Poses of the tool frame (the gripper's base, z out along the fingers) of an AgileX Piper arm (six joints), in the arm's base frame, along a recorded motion.
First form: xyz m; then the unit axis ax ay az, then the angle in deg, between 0 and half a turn.
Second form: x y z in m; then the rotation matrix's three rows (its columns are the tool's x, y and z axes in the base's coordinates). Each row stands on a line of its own. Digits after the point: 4 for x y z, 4 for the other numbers.
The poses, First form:
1: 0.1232 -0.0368 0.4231 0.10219 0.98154 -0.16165 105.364
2: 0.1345 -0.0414 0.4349 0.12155 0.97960 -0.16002 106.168
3: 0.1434 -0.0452 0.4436 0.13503 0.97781 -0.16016 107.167
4: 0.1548 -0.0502 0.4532 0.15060 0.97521 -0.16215 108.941
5: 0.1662 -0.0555 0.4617 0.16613 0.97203 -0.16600 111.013
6: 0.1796 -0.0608 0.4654 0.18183 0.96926 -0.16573 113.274
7: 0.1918 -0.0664 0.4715 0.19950 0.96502 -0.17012 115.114
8: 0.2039 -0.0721 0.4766 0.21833 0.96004 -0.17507 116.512
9: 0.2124 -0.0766 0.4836 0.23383 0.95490 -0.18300 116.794
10: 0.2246 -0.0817 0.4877 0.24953 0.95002 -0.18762 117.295
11: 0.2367 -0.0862 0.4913 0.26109 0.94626 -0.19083 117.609
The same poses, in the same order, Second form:
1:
0.1232 -0.0368 0.4231
-0.2517 0.2828 0.9256
-0.0290 0.9537 -0.2992
-0.9674 -0.1022 -0.2319

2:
0.1345 -0.0414 0.4349
-0.2596 0.3059 0.9160
-0.0015 0.9484 -0.3171
-0.9657 -0.0837 -0.2457

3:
0.1434 -0.0452 0.4436
-0.2715 0.3240 0.9062
0.0180 0.9432 -0.3318
-0.9623 -0.0738 -0.2619

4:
0.1548 -0.0502 0.4532
-0.2946 0.3479 0.8901
0.0412 0.9351 -0.3519
-0.9547 -0.0670 -0.2898

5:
0.1662 -0.0555 0.4617
-0.3211 0.3743 0.8699
0.0644 0.9251 -0.3743
-0.9449 -0.0641 -0.3211

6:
0.1796 -0.0608 0.4654
-0.3490 0.3981 0.8483
0.0936 0.9156 -0.3911
-0.9324 -0.0571 -0.3568

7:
0.1918 -0.0664 0.4715
-0.3677 0.4283 0.8254
0.1202 0.9021 -0.4145
-0.9221 -0.0532 -0.3832

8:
0.2039 -0.0721 0.4766
-0.3774 0.4598 0.8038
0.1465 0.8867 -0.4385
-0.9144 -0.0477 -0.4021

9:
0.2124 -0.0766 0.4836
-0.3715 0.4873 0.7903
0.1606 0.8721 -0.4622
-0.9145 -0.0448 -0.4022

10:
0.2246 -0.0817 0.4877
-0.3678 0.5125 0.7760
0.1790 0.8578 -0.4817
-0.9125 -0.0382 -0.4072

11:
0.2367 -0.0862 0.4913
-0.3637 0.5307 0.7656
0.1925 0.8469 -0.4956
-0.9114 -0.0329 -0.4101

